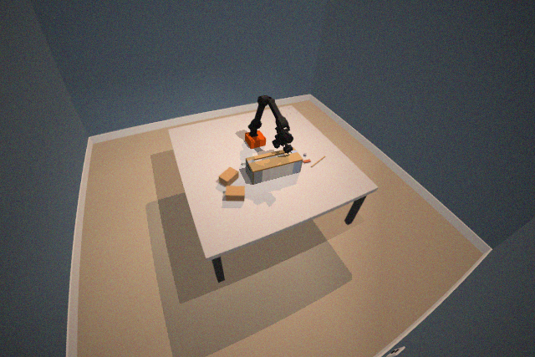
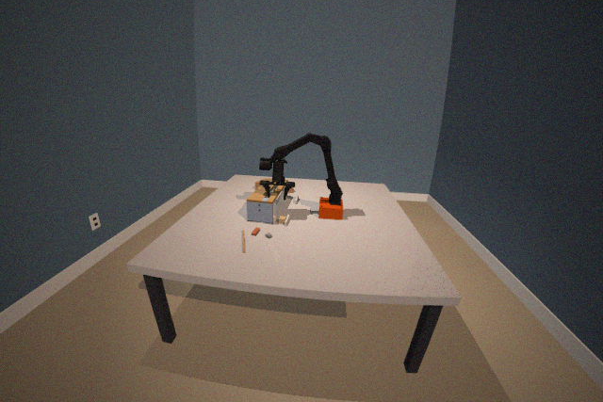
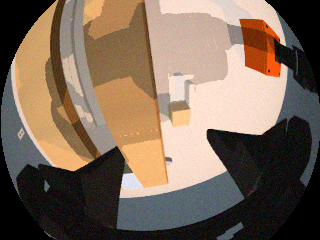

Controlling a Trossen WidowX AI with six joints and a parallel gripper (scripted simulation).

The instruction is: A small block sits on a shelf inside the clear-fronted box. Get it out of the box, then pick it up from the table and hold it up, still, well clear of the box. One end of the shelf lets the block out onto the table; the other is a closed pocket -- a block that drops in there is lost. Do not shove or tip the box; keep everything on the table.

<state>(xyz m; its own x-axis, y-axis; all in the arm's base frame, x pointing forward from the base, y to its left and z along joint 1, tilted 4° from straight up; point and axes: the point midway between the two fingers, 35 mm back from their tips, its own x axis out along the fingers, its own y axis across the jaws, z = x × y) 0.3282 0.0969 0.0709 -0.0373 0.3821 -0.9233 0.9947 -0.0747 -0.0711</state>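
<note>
My gripper tip is now 100 mm above the small tan block, 40 mm to the right of it and 40 mm past it. From my gripper tip the other things lie so: clear-fronted box 130 mm to the right, 50 mm below, 30 mm ahead; then thin wooden stick 260 mm to the left, 110 mm below, 110 mm ahead; then small grey piece 200 mm to the left, 110 mm below.
</note>
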